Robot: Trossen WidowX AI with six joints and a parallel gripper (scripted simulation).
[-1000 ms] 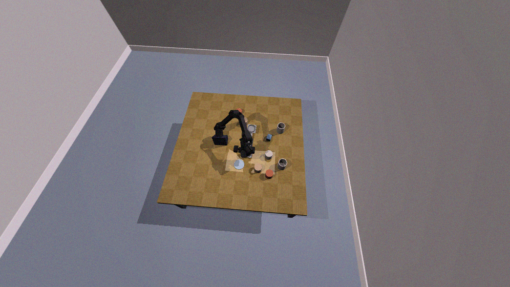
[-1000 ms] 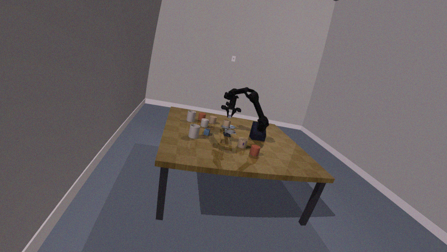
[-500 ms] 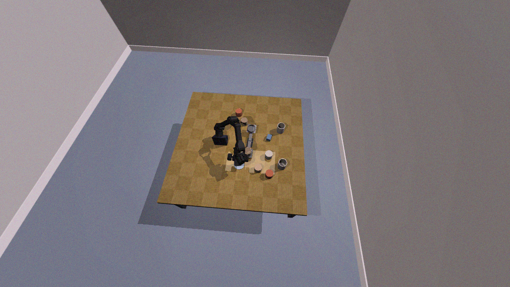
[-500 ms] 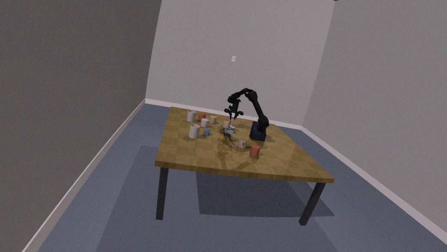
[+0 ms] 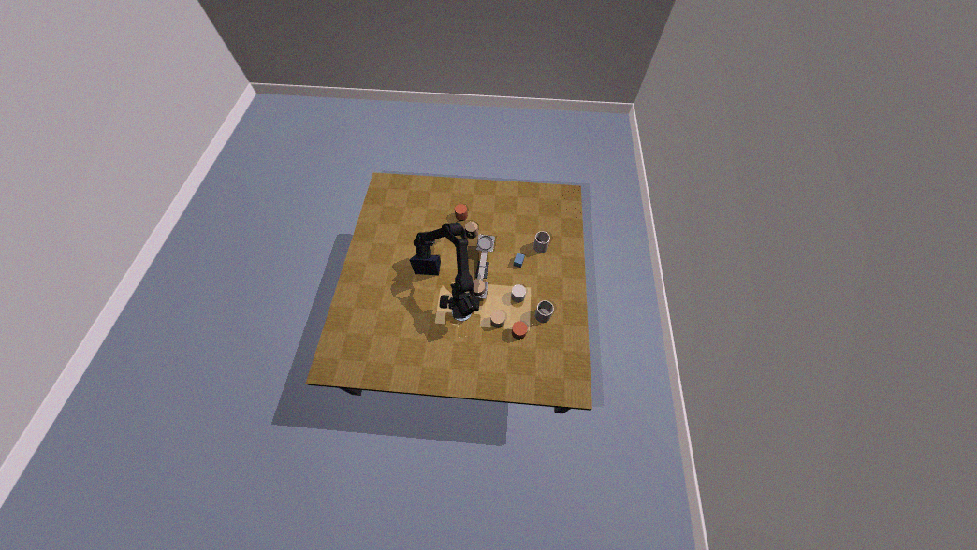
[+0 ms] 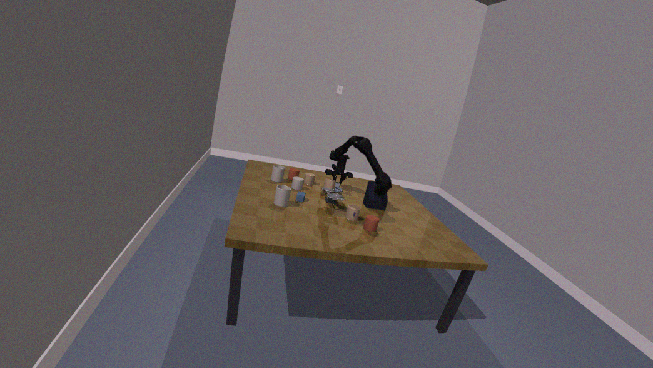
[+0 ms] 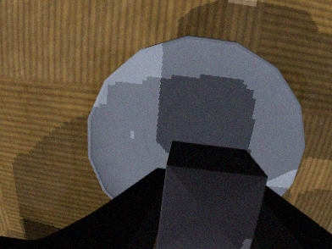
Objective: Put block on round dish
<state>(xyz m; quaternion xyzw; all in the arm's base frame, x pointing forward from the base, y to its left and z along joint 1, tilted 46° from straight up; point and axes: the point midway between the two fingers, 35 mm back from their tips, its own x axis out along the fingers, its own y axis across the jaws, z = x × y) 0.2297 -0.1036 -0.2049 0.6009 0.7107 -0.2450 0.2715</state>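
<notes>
Now: the grey block 10 mm above my gripper tip. From my gripper tip the other things lie so: round pale-blue dish: 20 mm below; then white cup: 270 mm ahead, 150 mm to the left, 10 mm above; then small balance: 250 mm to the left, 70 mm ahead, 10 mm above.
</notes>
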